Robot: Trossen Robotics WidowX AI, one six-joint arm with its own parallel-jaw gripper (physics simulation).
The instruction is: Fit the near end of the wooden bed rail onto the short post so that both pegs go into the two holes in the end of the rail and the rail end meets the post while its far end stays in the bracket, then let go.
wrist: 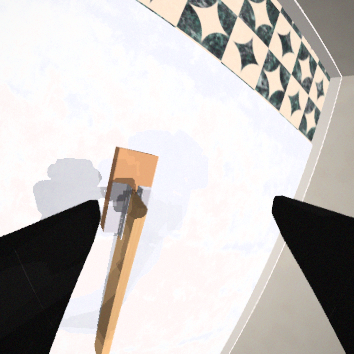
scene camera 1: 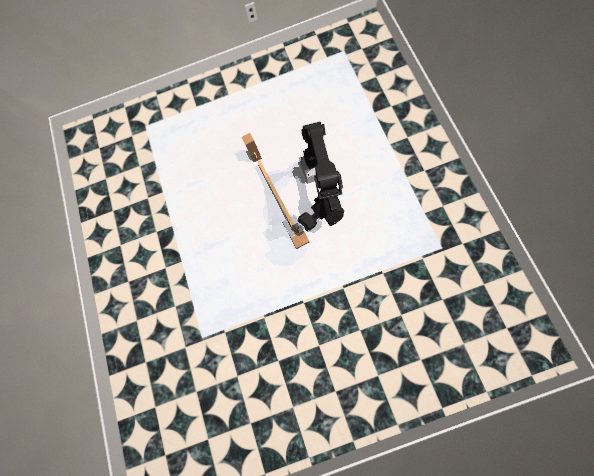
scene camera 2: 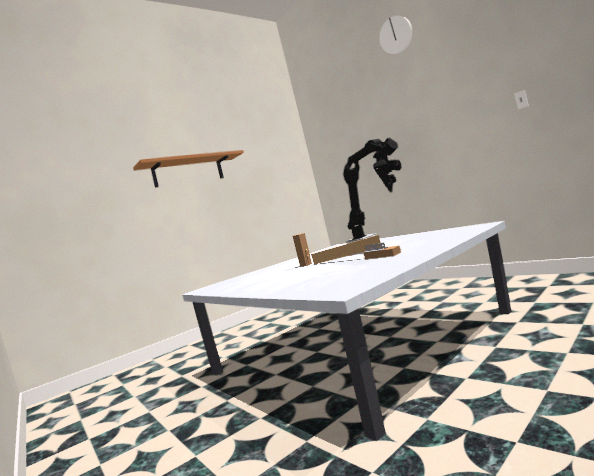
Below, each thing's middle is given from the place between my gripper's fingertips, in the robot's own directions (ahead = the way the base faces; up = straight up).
The wooden bed rail [scene camera 2: 356, 247] lies 11 cm ahead of my hand, 28 cm to the right of it and 26 cm below it.
